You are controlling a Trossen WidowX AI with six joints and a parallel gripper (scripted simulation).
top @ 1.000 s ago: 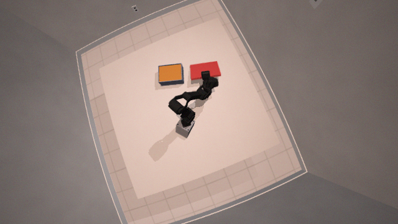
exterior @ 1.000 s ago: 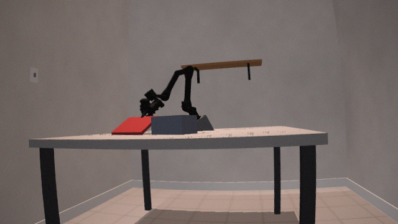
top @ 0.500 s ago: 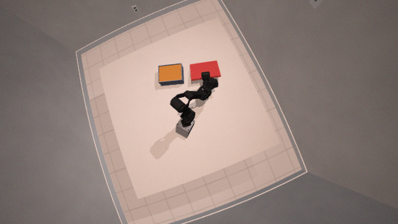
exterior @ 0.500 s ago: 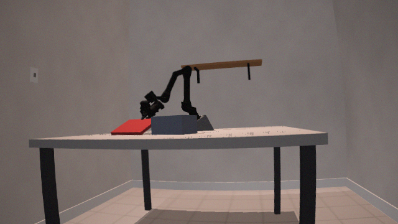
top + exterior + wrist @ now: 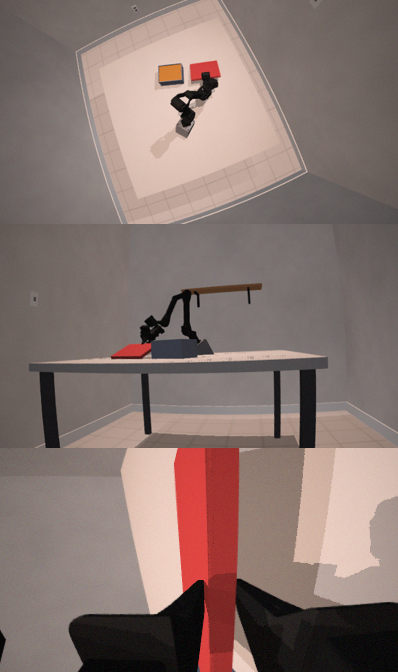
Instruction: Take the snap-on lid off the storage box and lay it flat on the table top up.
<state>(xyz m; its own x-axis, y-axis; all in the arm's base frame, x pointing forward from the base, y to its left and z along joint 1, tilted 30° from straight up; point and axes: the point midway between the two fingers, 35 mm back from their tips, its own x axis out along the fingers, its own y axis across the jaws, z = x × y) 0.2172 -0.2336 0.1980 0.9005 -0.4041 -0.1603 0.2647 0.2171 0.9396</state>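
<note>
Right now the red lid is 10 cm ahead of my hand, 3 cm to the right of it and 5 cm below it. The rest, counted from my hand: storage box 20 cm ahead, 24 cm to the left, 5 cm below.
</note>
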